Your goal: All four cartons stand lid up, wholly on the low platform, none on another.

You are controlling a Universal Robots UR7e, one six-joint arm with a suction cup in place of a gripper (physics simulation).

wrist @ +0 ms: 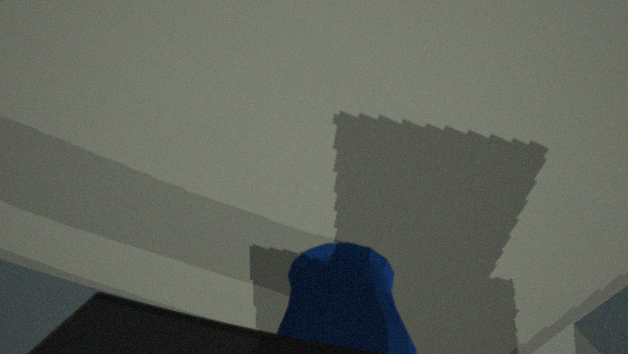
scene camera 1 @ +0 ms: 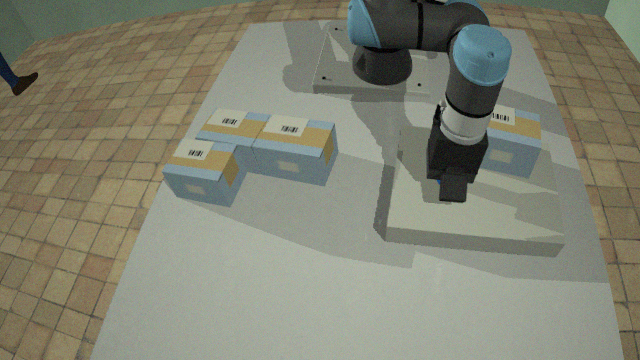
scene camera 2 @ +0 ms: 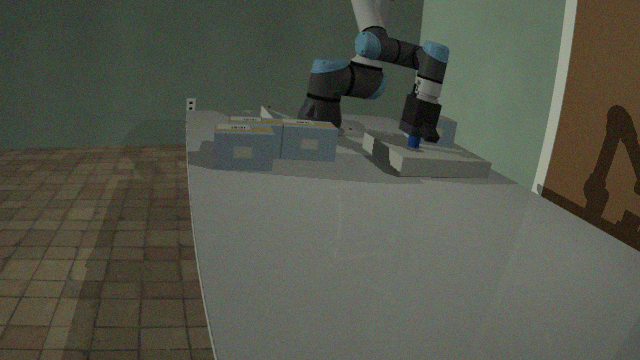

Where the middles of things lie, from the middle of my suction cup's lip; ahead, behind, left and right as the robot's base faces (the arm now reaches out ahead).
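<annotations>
Suction cup 4 cm above the low platform (scene camera 1: 503, 213), 6 cm to the right of it.
</annotations>
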